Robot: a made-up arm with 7 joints. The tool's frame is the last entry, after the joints. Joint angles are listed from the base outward.
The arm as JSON. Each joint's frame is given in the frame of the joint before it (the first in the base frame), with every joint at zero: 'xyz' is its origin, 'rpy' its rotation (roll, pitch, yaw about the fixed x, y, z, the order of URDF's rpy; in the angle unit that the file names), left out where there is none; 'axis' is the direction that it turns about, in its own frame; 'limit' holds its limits. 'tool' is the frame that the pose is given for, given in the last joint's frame.
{
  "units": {
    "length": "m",
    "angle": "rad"
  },
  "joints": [
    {
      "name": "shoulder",
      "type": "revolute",
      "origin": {
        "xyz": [
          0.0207,
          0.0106,
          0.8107
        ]
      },
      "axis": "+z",
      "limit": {
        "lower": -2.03,
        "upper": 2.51
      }
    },
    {
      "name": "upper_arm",
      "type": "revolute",
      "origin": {
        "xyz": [
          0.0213,
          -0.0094,
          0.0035
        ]
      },
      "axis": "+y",
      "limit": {
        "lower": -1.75,
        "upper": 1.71
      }
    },
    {
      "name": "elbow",
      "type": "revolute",
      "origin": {
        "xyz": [
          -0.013,
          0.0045,
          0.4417
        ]
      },
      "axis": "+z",
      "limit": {
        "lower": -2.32,
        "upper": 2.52
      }
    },
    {
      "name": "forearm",
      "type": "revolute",
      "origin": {
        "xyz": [
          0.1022,
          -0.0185,
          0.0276
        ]
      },
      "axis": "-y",
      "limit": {
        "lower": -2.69,
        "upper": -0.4
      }
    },
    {
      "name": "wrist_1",
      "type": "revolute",
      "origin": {
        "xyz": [
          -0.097,
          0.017,
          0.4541
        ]
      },
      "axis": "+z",
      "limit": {
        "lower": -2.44,
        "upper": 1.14
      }
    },
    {
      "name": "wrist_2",
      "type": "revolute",
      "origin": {
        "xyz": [
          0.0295,
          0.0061,
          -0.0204
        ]
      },
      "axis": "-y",
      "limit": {
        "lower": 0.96,
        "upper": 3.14
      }
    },
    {
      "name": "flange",
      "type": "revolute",
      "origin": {
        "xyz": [
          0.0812,
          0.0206,
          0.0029
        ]
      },
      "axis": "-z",
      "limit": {
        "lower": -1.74,
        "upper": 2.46
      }
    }
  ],
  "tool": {
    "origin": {
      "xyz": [
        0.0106,
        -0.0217,
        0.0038
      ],
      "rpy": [
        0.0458,
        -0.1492,
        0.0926
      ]
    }
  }
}
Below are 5 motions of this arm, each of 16 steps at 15 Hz.
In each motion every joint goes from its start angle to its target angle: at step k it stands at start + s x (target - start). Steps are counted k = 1, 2, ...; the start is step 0. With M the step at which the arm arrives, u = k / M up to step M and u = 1 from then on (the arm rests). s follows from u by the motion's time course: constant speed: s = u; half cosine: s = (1 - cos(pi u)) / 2; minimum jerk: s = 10 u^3 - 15 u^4 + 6 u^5.
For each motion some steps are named. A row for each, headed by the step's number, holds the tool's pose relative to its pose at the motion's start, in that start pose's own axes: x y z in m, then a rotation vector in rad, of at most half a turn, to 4 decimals.
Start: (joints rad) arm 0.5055 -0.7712 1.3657 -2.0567 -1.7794 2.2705 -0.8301
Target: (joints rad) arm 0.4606 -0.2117 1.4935 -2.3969 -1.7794 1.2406 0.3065
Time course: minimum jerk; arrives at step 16
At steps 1, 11, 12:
1: 0.0003 0.0002 -0.0005 0.0015 -0.0004 -0.0027
11: 0.1389 0.0977 -0.1182 0.4451 0.1900 -0.8008
12: 0.1523 0.1083 -0.1213 0.4653 0.2354 -0.8562

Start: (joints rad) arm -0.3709 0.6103 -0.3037 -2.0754 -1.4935 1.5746 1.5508
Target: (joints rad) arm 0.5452 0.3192 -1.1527 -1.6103 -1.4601 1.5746 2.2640
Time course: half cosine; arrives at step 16
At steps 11, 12, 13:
11: 0.1803 -0.3456 0.0853 -0.1764 -0.1713 -1.2694
12: 0.1860 -0.3840 0.0909 -0.1775 -0.1714 -1.3922
13: 0.1892 -0.4152 0.0944 -0.1773 -0.1686 -1.4919

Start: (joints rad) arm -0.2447 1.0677 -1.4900 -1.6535 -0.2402 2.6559 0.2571
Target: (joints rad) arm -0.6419 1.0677 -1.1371 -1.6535 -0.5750 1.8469 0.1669
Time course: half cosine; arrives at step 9
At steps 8, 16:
8: -0.1782 0.0871 -0.2709 -0.0685 1.0286 0.4361
16: -0.1854 0.0890 -0.2772 -0.0715 1.0582 0.4497

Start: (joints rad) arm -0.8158 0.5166 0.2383 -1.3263 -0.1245 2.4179 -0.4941
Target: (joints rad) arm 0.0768 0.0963 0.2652 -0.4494 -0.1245 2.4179 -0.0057
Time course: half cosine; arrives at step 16
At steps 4, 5, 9, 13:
4: 0.1032 0.0726 0.0964 -0.0405 -0.1919 0.0450
5: 0.1457 0.1133 0.1531 -0.0499 -0.2971 0.0614
9: 0.2273 0.3037 0.4781 0.0253 -0.8490 0.0699
13: 0.1337 0.3846 0.7521 0.2475 -1.3109 -0.0216

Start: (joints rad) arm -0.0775 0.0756 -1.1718 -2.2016 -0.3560 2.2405 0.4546
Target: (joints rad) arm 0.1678 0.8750 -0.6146 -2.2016 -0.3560 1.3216 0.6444
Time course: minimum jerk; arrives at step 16
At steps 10, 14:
10: -0.1876 0.3918 -0.1685 -0.8725 0.5107 0.4704
14: -0.3038 0.4509 -0.2603 -1.2750 0.6182 0.5733

